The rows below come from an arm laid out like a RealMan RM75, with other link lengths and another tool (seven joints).
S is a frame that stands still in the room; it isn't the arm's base.
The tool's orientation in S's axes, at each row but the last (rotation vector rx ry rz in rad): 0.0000, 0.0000, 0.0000; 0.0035, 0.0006, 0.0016; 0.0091, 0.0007, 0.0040; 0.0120, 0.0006, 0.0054; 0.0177, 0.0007, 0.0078; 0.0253, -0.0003, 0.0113; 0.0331, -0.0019, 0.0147; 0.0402, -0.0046, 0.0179; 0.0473, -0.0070, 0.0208; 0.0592, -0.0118, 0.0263; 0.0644, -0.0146, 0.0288; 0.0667, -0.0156, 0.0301; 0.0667, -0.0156, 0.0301
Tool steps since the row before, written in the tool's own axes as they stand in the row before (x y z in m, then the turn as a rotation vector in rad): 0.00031, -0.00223, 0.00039, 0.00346, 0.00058, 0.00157; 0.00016, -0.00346, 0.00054, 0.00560, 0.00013, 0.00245; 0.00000, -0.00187, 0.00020, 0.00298, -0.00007, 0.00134; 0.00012, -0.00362, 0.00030, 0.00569, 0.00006, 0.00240; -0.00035, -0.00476, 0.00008, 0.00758, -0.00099, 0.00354; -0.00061, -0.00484, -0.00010, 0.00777, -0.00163, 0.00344; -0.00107, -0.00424, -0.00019, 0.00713, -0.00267, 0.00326; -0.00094, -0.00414, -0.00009, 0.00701, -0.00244, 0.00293; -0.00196, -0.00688, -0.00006, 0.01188, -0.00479, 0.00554; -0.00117, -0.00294, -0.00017, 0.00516, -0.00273, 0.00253; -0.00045, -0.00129, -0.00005, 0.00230, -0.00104, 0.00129; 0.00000, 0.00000, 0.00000, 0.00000, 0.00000, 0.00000; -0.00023, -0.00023, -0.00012, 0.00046, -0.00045, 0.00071
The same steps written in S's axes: 0.00031, -0.00223, 0.00039, 0.00346, 0.00058, 0.00157; 0.00017, -0.00346, 0.00053, 0.00560, 0.00013, 0.00245; 0.00001, -0.00187, 0.00018, 0.00298, -0.00007, 0.00134; 0.00014, -0.00362, 0.00026, 0.00569, 0.00006, 0.00240; -0.00031, -0.00476, 0.00000, 0.00759, -0.00099, 0.00352; -0.00056, -0.00484, -0.00022, 0.00779, -0.00163, 0.00340; -0.00101, -0.00425, -0.00033, 0.00716, -0.00267, 0.00319; -0.00086, -0.00415, -0.00026, 0.00704, -0.00243, 0.00286; -0.00181, -0.00691, -0.00040, 0.01194, -0.00480, 0.00540; -0.00109, -0.00295, -0.00036, 0.00520, -0.00274, 0.00243; -0.00041, -0.00130, -0.00014, 0.00231, -0.00106, 0.00126; 0.00000, 0.00000, 0.00000, 0.00000, 0.00000, 0.00000; -0.00022, -0.00023, -0.00014, 0.00046, -0.00048, 0.00069
